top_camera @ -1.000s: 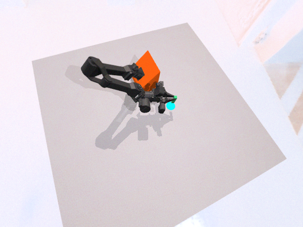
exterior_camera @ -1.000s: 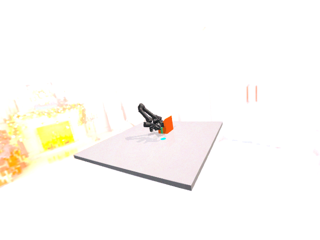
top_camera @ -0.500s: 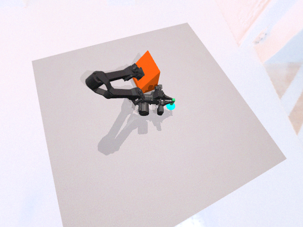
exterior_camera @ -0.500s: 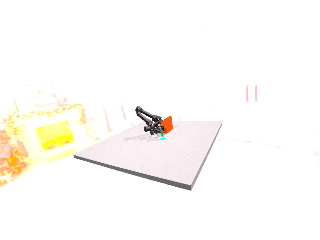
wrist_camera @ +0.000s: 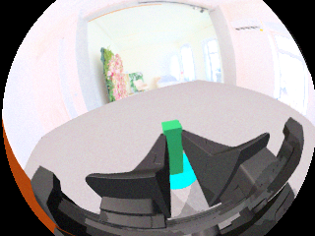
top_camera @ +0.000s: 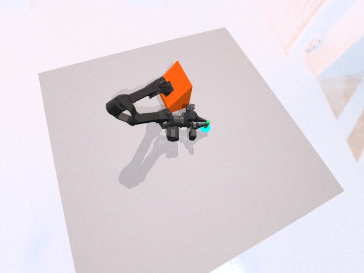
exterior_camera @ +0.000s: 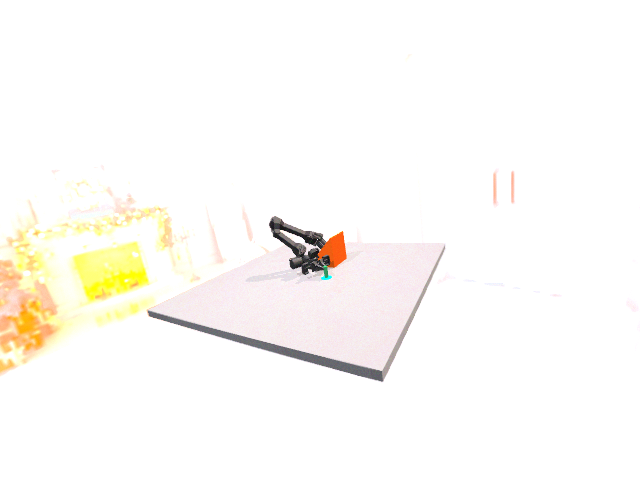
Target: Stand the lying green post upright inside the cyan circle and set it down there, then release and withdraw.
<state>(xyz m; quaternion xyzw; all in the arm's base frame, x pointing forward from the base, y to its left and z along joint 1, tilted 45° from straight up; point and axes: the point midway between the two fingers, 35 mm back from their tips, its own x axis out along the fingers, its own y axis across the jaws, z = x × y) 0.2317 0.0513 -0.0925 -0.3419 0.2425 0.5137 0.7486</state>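
My gripper tip is 2 cm above the green post. The rest, counted from my gripper tip: cyan circle (6 cm below).
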